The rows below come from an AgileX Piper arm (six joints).
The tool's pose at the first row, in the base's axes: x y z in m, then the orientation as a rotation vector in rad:
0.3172, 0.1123, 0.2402, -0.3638, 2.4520, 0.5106
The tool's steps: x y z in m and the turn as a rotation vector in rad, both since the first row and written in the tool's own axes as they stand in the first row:
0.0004, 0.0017, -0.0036, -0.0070, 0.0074, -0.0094
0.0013, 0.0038, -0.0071, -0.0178, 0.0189, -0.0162
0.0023, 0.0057, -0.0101, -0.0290, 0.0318, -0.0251
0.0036, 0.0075, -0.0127, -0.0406, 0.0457, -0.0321
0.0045, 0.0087, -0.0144, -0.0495, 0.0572, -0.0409
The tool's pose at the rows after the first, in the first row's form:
0.3144, 0.1122, 0.2431, -0.3806, 2.4551, 0.5148
0.3112, 0.1124, 0.2457, -0.3972, 2.4621, 0.5247
0.3082, 0.1126, 0.2479, -0.4171, 2.4696, 0.5340
0.3052, 0.1129, 0.2495, -0.4353, 2.4785, 0.5447
0.3032, 0.1131, 0.2506, -0.4539, 2.4849, 0.5513

